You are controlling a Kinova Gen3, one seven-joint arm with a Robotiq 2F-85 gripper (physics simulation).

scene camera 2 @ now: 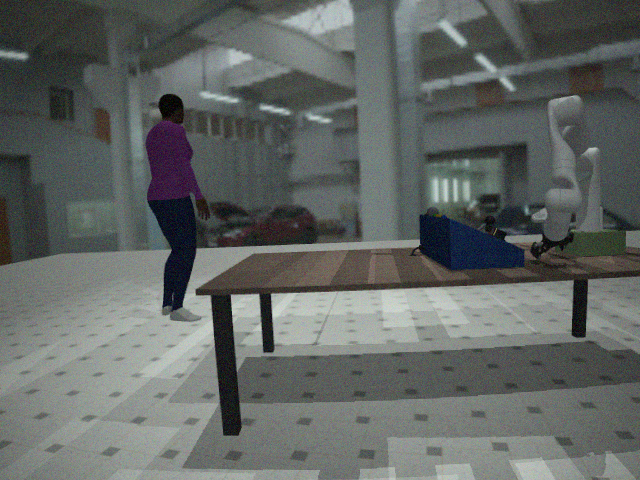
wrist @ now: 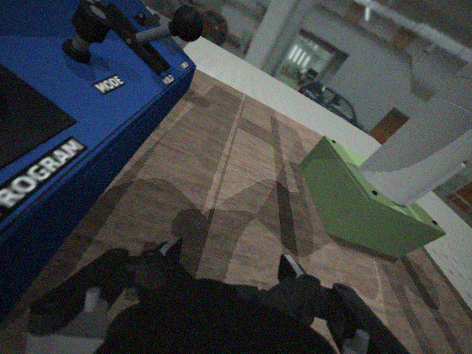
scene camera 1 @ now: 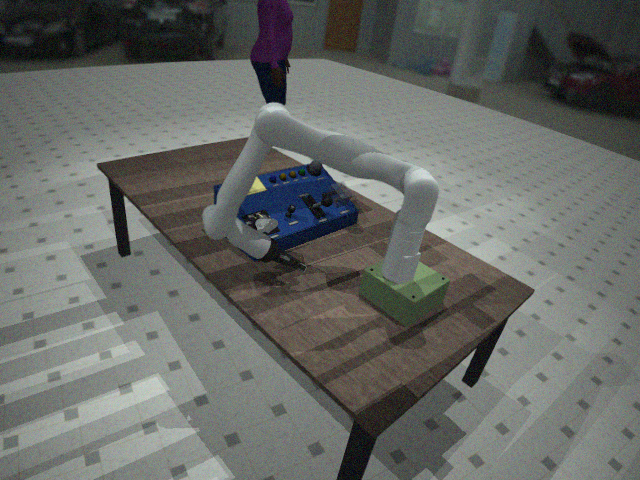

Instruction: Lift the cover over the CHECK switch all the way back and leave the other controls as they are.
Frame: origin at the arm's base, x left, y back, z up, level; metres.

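Where they show: gripper, between the fingertips: point(scene camera 2: 549, 253) point(wrist: 230, 257) point(scene camera 1: 296, 266); arm's base, origin of its link: point(scene camera 2: 588, 231) point(wrist: 380, 184) point(scene camera 1: 396, 273).
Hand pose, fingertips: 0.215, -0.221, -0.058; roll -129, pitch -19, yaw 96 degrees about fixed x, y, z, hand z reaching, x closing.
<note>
Each offset is from my fingertips to the top centre of the thing, as dx, dy, dz. "pt": to the spot under its first point.
The blue control panel @(pt -0.287, -0.183, +0.010) point(scene camera 1: 338, 221) point(scene camera 2: 465, 248) point(wrist: 40, 55) lies on the table. A clear cover @(-0.320, -0.243, +0.131) point(scene camera 1: 338, 192) shows faintly at its right end; its exact tilt is unclear. In the wrist view the CHECK label @(-0.327, -0.205, +0.036) point(wrist: 184, 65) is at the panel's near corner, and a small dark switch point(wrist: 146, 19) shows behind the ball-ended lever @(pt -0.192, -0.166, +0.115) point(wrist: 186, 23) point(scene camera 1: 326, 198); the cover cannot be made out clearly there. My gripper point(scene camera 1: 299, 264) point(scene camera 2: 537, 252) point(wrist: 230, 257) is open and empty, low over the table in front of the panel, well away from the cover.
The MODE knob @(-0.084, -0.200, +0.105) point(wrist: 91, 22) point(scene camera 1: 291, 209) stands left of the lever. Coloured buttons @(pt -0.184, -0.374, +0.136) point(scene camera 1: 293, 174) and a dark round knob @(pt -0.282, -0.382, +0.151) point(scene camera 1: 314, 167) line the panel's back. My arm's base stands on a green block point(scene camera 1: 403, 297) point(scene camera 2: 599, 242) point(wrist: 350, 205). A person point(scene camera 1: 272, 46) point(scene camera 2: 169, 165) stands beyond the table.
</note>
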